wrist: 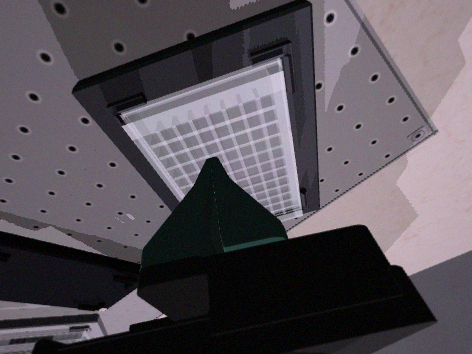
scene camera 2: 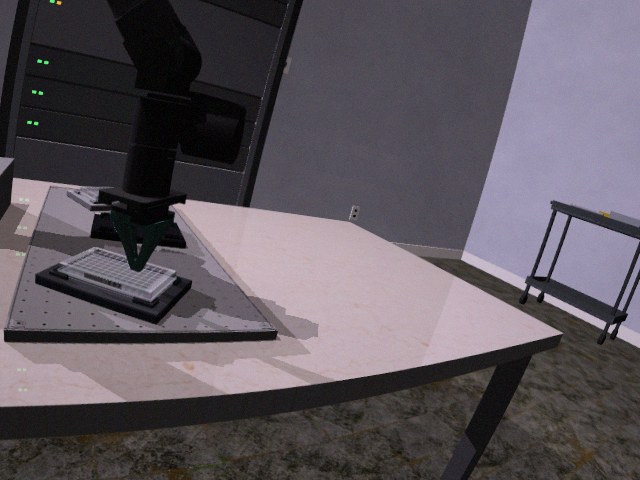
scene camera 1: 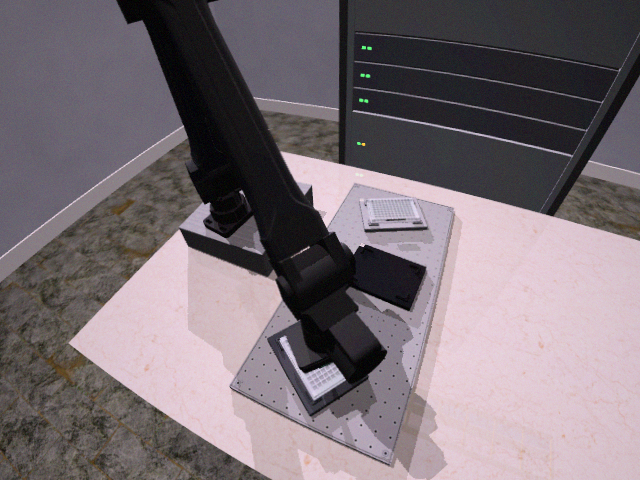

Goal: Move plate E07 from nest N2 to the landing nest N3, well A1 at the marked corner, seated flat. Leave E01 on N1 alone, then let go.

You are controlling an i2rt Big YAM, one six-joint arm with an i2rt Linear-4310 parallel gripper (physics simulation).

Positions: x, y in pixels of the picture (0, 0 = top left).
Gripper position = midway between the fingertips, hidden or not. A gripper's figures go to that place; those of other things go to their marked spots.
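Black nest (scene camera 2: 103, 228) at 70 cm from the lens; my gripper (scene camera 2: 135, 270) at 52 cm from the lens.
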